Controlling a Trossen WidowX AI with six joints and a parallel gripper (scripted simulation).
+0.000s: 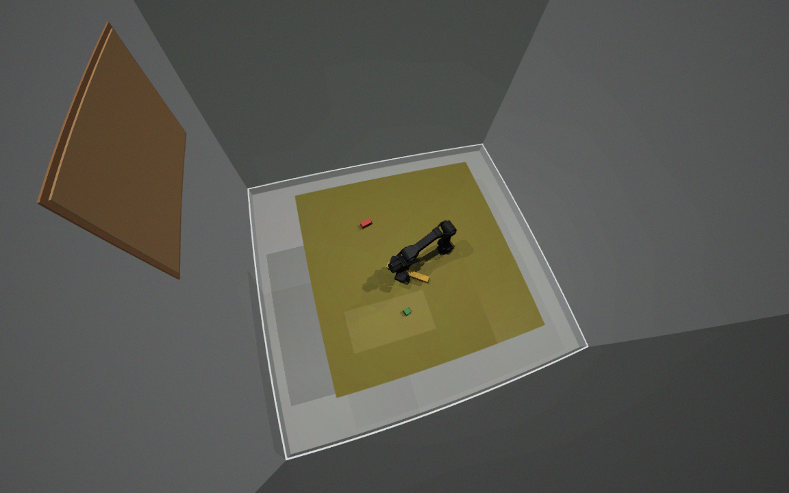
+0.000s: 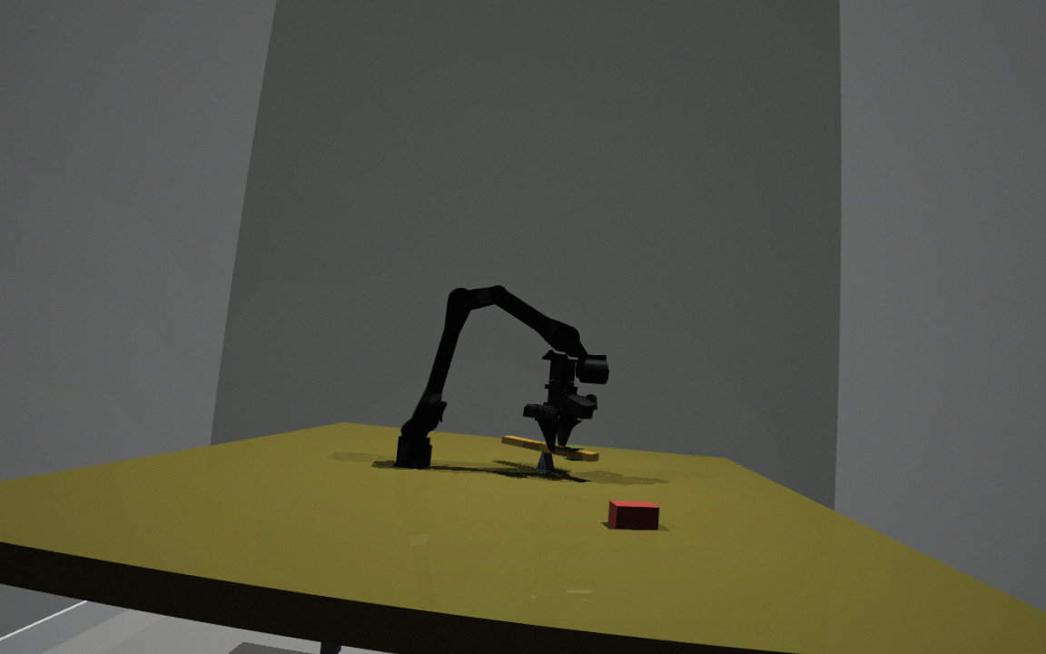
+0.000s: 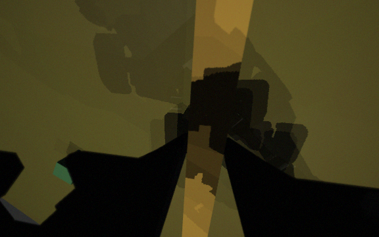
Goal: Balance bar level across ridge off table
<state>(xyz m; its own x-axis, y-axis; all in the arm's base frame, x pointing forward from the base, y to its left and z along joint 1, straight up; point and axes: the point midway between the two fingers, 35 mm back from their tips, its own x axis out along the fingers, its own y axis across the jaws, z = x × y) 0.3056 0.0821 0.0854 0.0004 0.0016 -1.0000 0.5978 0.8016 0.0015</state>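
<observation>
The bar lies 20 mm to the left of my gripper tip and 20 mm behind it. Also, from my gripper tip: red block 380 mm to the right, 130 mm ahead, 30 mm below; small green cube 230 mm to the left, 50 mm ahead, 30 mm below.
</observation>
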